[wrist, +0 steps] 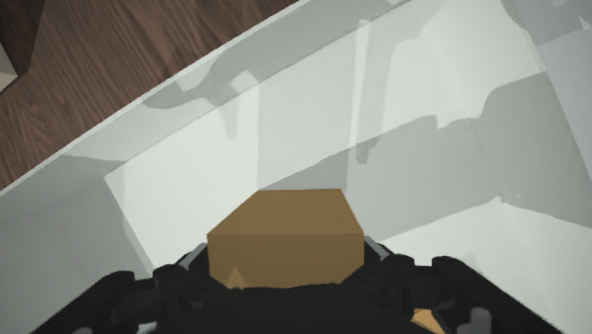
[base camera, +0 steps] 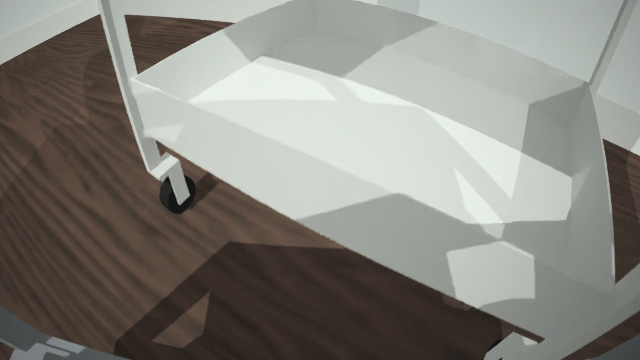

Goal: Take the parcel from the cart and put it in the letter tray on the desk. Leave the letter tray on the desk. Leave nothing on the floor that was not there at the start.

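Frame: origin at the arm's base, x left, y back, z up, level; centimetres.
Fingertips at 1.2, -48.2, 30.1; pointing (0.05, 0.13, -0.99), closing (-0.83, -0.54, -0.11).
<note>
Pixels of each thing's middle, then the offset from my fingertips to it, as dx, dy, dz. "pt": a spot on its surface instead. Level surfaces: height alone.
- brown cardboard parcel, middle of its body: (wrist: 294, 248) +0.0, -1.1, +1.0
- cart's upper tray, height of its surface: dz -3.5
- cart's lower shelf, a spot on its surface: (base camera: 239, 163) pt +5.2, +17.7, -53.6
- cart's raised rim, a spot on its surface: (wrist: 186, 119) pt +10.5, -3.4, -2.5
- dark wood floor, height of its surface: dz -69.8
- black caster, a spot on its surface: (base camera: 172, 197) pt +17.4, +10.4, -66.3
A brown cardboard parcel (wrist: 285, 217) lies on the white floor of the cart's upper tray (wrist: 178, 181), near a corner of it. My gripper (wrist: 286, 255) is open wide in the wrist view. Its black fingers stand on either side of the parcel, low beside its left and right faces. The fingertips are mostly hidden behind the parcel's edges. The base camera shows only the cart's lower shelf (base camera: 239, 163), with neither the parcel nor the gripper.
The cart's raised rim (wrist: 186, 119) runs diagonally behind the parcel, with dark wood floor (wrist: 124, 54) beyond it. The base camera shows a cart post (base camera: 117, 54) and a black caster (base camera: 172, 197) close in front of the base.
</note>
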